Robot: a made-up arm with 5 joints.
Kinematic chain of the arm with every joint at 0, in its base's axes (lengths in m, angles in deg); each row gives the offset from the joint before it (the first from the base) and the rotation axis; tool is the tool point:
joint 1: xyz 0 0 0.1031 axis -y
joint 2: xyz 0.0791 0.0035 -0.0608 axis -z
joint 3: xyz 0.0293 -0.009 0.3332 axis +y
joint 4: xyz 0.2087 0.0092 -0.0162 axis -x
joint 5: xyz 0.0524 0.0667 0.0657 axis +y
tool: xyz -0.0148 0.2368 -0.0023
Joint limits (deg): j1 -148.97..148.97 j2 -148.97..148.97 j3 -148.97..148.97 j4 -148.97..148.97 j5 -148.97..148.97
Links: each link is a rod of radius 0.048 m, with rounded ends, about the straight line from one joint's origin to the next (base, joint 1, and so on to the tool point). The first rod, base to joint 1, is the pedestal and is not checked.
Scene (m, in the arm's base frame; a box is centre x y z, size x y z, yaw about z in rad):
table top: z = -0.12
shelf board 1: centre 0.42 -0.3 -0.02 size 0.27 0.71 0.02 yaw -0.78
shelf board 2: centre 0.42 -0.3 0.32 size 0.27 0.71 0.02 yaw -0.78
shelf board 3: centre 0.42 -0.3 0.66 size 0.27 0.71 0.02 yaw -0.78
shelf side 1: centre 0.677 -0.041 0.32 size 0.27 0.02 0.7 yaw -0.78
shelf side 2: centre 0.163 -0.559 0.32 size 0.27 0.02 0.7 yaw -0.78
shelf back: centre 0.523 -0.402 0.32 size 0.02 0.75 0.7 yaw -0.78
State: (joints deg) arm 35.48 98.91 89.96 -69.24 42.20
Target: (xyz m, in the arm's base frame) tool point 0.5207 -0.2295 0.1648
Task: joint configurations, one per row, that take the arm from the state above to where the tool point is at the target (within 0.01 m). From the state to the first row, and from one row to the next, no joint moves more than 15 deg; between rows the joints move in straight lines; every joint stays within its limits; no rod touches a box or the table.
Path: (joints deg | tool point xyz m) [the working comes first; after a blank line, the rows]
Joints at the target: -29.81 53.19 40.61 -50.82 44.60
Straight joint move there: touches shelf board 2.

1: 21.24 86.34 84.57 -64.25 39.47 | 0.1363 -0.3321 0.2126
2: 7.01 73.77 79.18 -59.26 36.74 | 0.2548 -0.3091 0.2169
3: -5.26 66.91 66.32 -56.45 39.36 | 0.3405 -0.3068 0.2289
4: -17.54 60.05 53.47 -53.63 41.98 | 0.4342 -0.2792 0.2119
5: -29.81 53.19 40.61 -50.82 44.60 | 0.5207 -0.2295 0.1648

